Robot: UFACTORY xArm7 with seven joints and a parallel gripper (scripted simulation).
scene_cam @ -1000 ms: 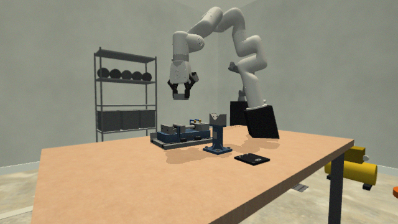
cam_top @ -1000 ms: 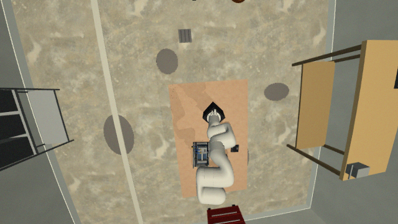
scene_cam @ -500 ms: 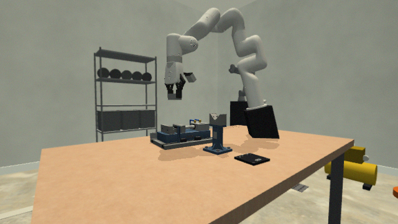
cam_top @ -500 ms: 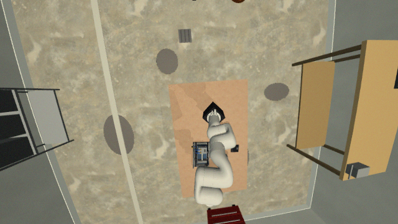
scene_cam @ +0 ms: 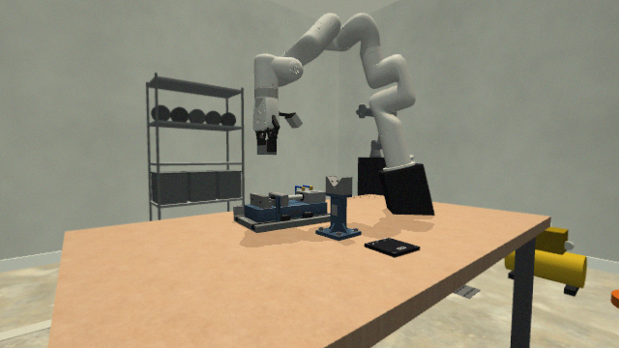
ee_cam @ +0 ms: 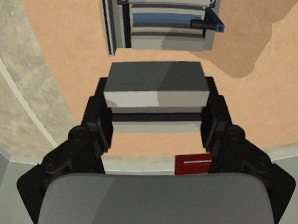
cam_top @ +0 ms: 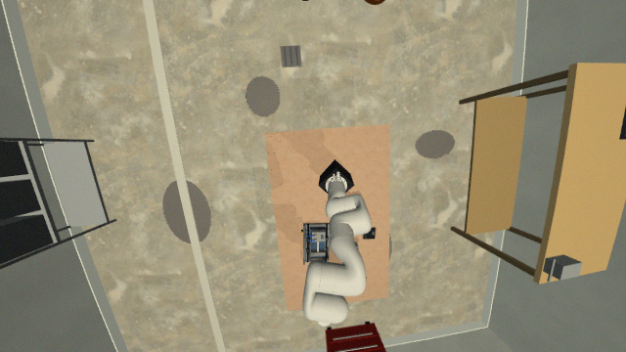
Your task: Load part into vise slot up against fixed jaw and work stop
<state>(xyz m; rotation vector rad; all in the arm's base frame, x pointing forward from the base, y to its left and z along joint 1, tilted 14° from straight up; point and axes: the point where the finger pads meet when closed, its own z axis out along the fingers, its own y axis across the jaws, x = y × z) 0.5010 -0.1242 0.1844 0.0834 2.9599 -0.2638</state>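
My gripper is now 170 mm above the moving jaw, 30 mm past it and 20 mm to the right of it. Round my hand: work stop: 160 mm below, 60 mm to the left, 10 mm ahead; then cylinder rod: 170 mm below, 80 mm behind, 20 mm to the left; then grey block: right at my hand.
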